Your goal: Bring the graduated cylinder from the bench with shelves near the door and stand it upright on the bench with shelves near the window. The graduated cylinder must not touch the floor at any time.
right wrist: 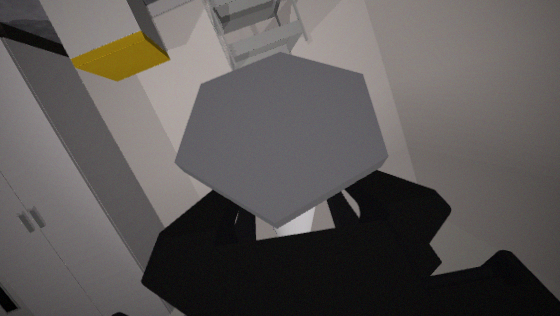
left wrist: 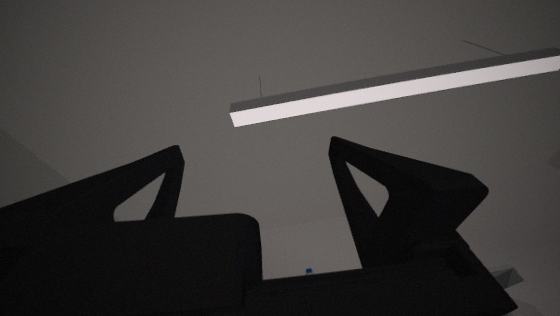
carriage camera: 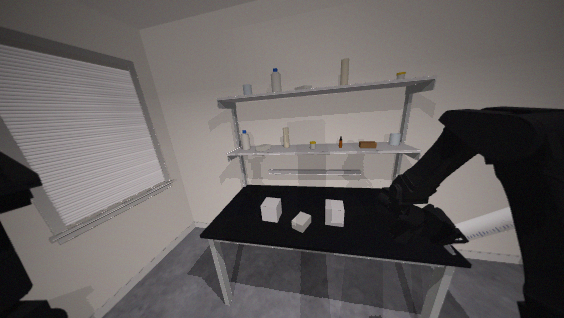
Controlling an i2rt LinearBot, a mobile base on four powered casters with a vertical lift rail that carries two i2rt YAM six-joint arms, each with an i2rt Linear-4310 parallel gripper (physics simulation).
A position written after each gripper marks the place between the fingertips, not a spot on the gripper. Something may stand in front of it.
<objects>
The right gripper shows in the right wrist view (pixel 283 159) and in the carriage camera view (pixel 460 234); in the left wrist view it is out of frame. A graduated cylinder shows in the right wrist view and in the carriage camera view; in the left wrist view it is out of frame. The same spot on the graduated cylinder: (carriage camera: pixel 499 221) is (right wrist: pixel 281 232).
</objects>
